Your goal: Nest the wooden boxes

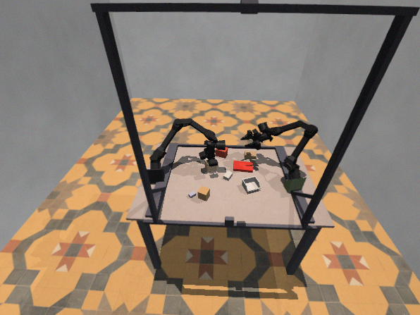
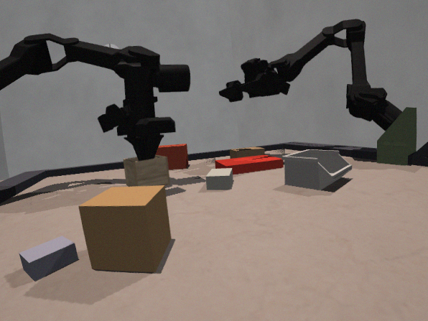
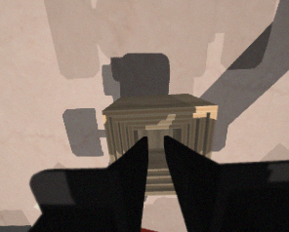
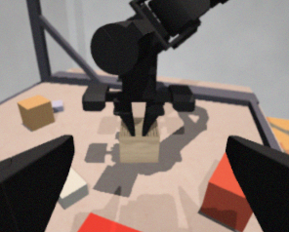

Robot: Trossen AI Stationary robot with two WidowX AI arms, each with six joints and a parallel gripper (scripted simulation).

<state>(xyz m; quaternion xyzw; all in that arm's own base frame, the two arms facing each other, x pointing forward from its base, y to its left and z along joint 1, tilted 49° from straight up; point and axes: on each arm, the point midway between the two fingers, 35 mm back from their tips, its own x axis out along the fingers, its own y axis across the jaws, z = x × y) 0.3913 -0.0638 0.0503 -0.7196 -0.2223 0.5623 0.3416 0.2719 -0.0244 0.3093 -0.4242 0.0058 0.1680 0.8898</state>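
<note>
The small wooden box is 40 mm below my left hand. Round my left hand: orange cube 270 mm behind, 40 mm below, 20 mm to the left; white block 130 mm to the right, 80 mm behind, 50 mm below; flat red block 250 mm to the right, 60 mm below, 30 mm ahead.
</note>
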